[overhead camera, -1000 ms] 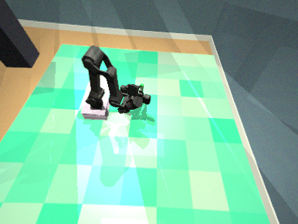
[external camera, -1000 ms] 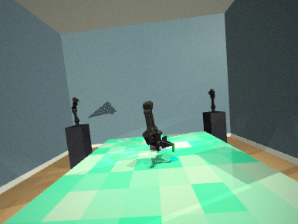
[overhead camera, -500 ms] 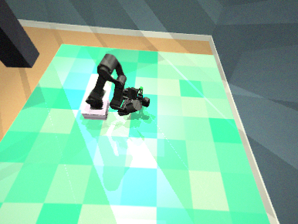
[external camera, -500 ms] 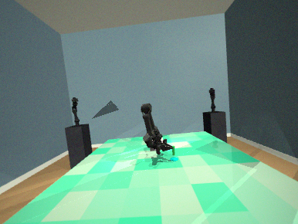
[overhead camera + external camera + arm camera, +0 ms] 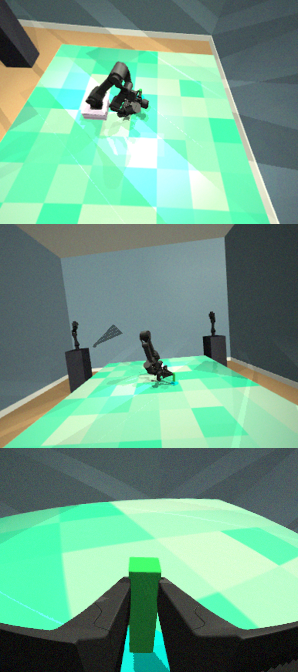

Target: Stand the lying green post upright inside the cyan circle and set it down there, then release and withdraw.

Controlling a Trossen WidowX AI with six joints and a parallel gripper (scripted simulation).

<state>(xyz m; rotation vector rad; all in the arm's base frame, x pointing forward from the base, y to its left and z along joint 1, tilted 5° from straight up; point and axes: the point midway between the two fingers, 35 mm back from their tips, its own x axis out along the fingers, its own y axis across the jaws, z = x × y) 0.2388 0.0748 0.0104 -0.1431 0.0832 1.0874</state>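
Right now my gripper tip is 70 mm above the cyan circle. From my gripper tip the other things lie so: green post: 20 mm below.
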